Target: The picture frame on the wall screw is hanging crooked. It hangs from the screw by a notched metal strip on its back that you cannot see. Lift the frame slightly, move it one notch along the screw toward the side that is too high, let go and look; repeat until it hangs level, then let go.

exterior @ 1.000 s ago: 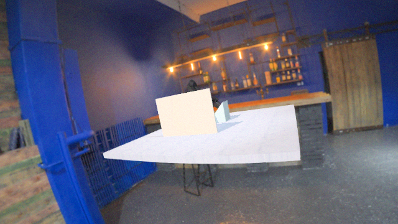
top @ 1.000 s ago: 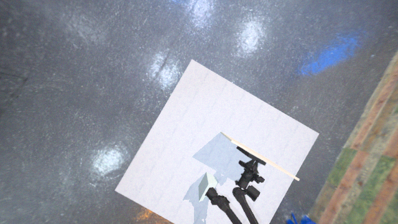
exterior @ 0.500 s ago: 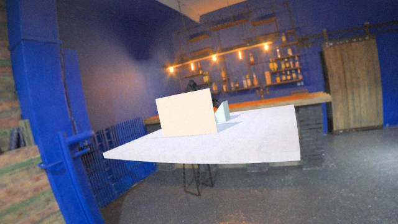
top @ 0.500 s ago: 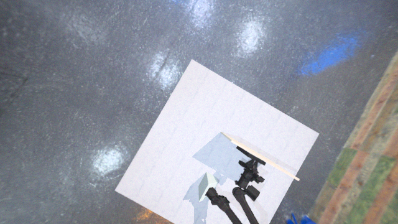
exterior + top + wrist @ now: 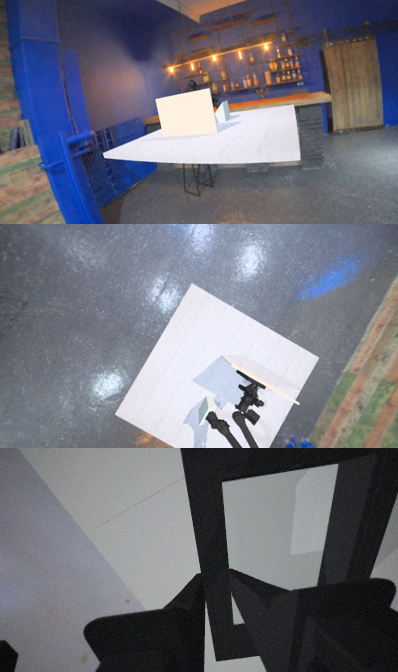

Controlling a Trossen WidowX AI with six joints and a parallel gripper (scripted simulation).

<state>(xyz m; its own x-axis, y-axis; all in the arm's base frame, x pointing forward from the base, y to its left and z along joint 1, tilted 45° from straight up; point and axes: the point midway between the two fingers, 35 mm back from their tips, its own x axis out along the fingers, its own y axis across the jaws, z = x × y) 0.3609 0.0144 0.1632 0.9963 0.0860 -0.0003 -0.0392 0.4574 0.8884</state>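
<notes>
Now: gripper tip 5 cm above the dark picture frame, 2 cm to the right of it and 1 cm short of it. From my gripper tip the other things lie so: cream wall panel (7 cm below, 2 cm ahead).
</notes>
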